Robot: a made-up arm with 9 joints. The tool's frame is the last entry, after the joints.
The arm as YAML. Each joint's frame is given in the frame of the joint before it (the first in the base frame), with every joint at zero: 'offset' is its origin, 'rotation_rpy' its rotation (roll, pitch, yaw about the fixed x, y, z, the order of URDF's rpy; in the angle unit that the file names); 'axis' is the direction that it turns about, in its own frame. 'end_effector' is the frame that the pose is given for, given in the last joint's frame.
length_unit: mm
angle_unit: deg
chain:
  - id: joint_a
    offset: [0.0, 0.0, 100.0]
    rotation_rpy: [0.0, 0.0, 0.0]
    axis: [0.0, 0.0, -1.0]
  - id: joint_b
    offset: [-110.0, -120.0, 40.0]
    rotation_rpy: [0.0, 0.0, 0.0]
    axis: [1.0, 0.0, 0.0]
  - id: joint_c
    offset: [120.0, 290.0, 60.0]
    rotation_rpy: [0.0, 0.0, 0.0]
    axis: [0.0, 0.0, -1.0]
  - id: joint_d
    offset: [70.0, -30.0, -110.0]
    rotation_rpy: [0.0, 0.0, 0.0]
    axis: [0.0, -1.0, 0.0]
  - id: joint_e
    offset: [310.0, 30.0, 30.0]
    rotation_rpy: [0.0, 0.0, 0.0]
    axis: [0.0, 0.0, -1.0]
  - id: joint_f
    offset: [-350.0, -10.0, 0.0]
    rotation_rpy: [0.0, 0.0, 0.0]
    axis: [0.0, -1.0, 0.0]
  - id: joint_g
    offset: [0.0, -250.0, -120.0]
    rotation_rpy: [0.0, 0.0, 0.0]
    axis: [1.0, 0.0, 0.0]
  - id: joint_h
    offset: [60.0, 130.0, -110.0]
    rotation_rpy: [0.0, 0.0, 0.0]
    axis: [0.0, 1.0, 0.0]
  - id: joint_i
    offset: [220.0, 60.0, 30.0]
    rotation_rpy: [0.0, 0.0, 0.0]
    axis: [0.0, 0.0, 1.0]
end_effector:
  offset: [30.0, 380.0, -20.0]
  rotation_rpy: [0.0, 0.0, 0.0]
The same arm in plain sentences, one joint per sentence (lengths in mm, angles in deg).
The arm has nine revolute joints in a row. What follows holds with every joint at zero, and every direction is one of the base frame's. The first joint is mounted 100 mm along +z from the base frame's origin and turns about -z. The second joint is mounted 110 mm along -x and 120 mm along -y and 40 mm along +z from the first joint and turns about +x. The third joint is mounted 120 mm along +x and 290 mm along +y and 60 mm along +z from the second joint and turns about -z. The fourth joint is mounted 70 mm along +x and 30 mm along -y and 110 mm along -z from the third joint and turns about -y. The fifth joint is mounted 310 mm along +x and 30 mm along +y and 30 mm along +z from the fourth joint and turns about -z. The sixth joint is mounted 350 mm along -x and 10 mm along -y from the fifth joint and turns about -y. The seventh joint is mounted 250 mm along -y and 120 mm along -z from the sixth joint and turns about +x. The eighth joint is mounted 60 mm along +x and 130 mm along +y and 110 mm along -z from the seventh joint and turns about +y. The ninth joint is mounted 220 mm along +x and 60 mm along +y and 30 mm along +z from the eighth joint and turns about +z. The tool frame, which is the frame that the pose is given for, is mounted 30 mm along +x and 380 mm along +y and 20 mm along -z from the ninth joint; its axes are parallel to the base frame's.
